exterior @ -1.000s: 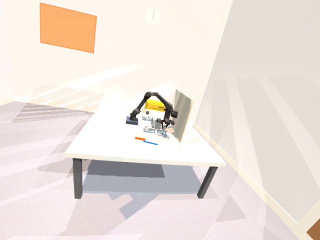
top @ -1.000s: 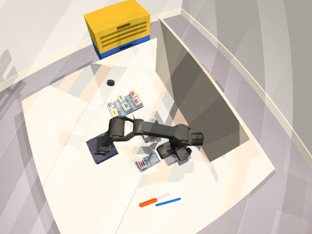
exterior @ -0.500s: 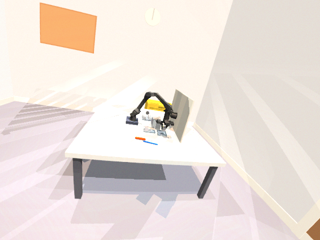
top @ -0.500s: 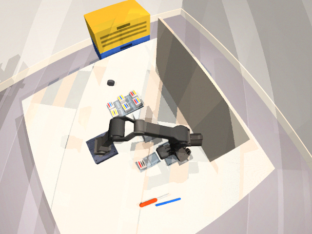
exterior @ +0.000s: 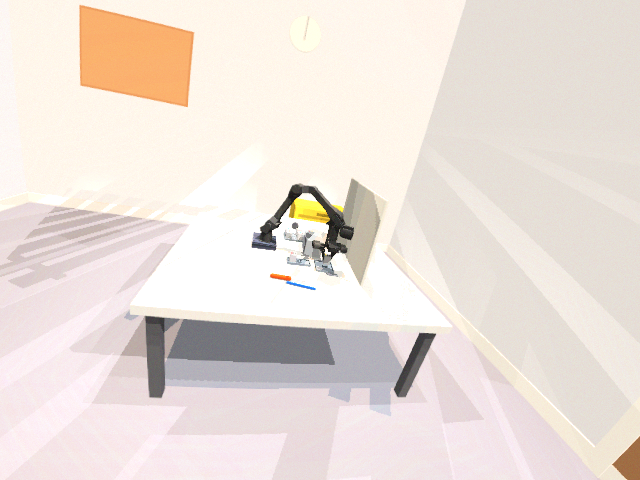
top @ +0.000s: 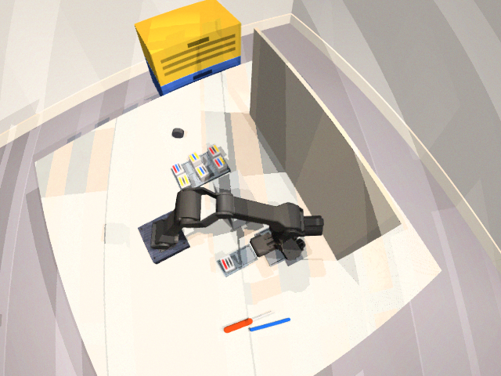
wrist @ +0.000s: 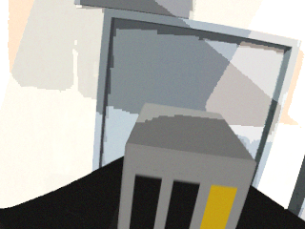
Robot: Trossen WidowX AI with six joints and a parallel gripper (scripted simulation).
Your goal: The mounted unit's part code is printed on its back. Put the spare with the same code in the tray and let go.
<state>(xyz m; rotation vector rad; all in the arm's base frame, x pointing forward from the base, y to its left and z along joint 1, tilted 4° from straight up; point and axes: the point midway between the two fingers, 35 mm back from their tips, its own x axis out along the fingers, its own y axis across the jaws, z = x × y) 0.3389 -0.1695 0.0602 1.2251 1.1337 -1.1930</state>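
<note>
The grey tray lies 4 cm below my gripper tip. The rest, counted from my gripper tip: white box: 20 cm to the left, 6 cm behind, 1 cm above; white spare block: 2 cm above; grey frame: 15 cm behind, 3 cm below, 1 cm to the left.
</note>
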